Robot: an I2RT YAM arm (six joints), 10 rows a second.
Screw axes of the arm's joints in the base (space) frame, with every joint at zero. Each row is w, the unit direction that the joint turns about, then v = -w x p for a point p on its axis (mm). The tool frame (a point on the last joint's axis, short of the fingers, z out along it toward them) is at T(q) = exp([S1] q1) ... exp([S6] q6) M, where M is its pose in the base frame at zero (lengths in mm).
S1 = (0, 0, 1, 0.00, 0.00, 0.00)
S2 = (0, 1, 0, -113.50, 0.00, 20.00)
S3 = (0, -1, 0, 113.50, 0.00, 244.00)
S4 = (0, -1, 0, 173.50, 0.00, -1.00)
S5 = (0, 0, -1, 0.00, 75.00, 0.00)
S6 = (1, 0, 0, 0.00, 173.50, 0.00)
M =
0 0 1 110.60
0 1 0 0.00
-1 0 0 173.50
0 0 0 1
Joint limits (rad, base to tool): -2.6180..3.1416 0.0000..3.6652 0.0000..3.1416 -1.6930..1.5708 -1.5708..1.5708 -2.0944..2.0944
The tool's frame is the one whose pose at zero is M.
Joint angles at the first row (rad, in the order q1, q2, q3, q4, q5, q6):
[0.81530 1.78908 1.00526 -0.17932 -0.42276 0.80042]
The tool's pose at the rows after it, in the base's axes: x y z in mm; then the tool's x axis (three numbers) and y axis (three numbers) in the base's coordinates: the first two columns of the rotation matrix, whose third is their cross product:
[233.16, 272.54, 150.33, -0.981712, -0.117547, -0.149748, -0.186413, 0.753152, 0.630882]
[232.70, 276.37, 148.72, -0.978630, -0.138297, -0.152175, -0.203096, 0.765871, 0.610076]
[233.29, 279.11, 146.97, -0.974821, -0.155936, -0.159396, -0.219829, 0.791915, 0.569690]
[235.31, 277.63, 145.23, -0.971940, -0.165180, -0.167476, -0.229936, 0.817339, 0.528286]
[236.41, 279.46, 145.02, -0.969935, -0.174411, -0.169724, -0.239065, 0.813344, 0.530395]
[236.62, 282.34, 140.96, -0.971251, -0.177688, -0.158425, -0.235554, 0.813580, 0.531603]
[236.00, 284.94, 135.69, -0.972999, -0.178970, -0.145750, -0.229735, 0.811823, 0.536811]
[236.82, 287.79, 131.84, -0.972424, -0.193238, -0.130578, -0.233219, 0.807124, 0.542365]
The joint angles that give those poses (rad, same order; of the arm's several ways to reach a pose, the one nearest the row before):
[0.82218 1.81550 1.03217 -0.20589 -0.42491 0.77767]
[0.83162 1.83134 1.05237 -0.23346 -0.41070 0.75765]
[0.83868 1.84891 1.07858 -0.27817 -0.37560 0.73060]
[0.83507 1.85879 1.09362 -0.31702 -0.34018 0.70331]
[0.83574 1.86634 1.10244 -0.31763 -0.34526 0.69490]
[0.84003 1.88397 1.10923 -0.31409 -0.35104 0.69963]
[0.84517 1.90106 1.10897 -0.30069 -0.35990 0.70867]
[0.84700 1.92098 1.12067 -0.30355 -0.37793 0.70269]

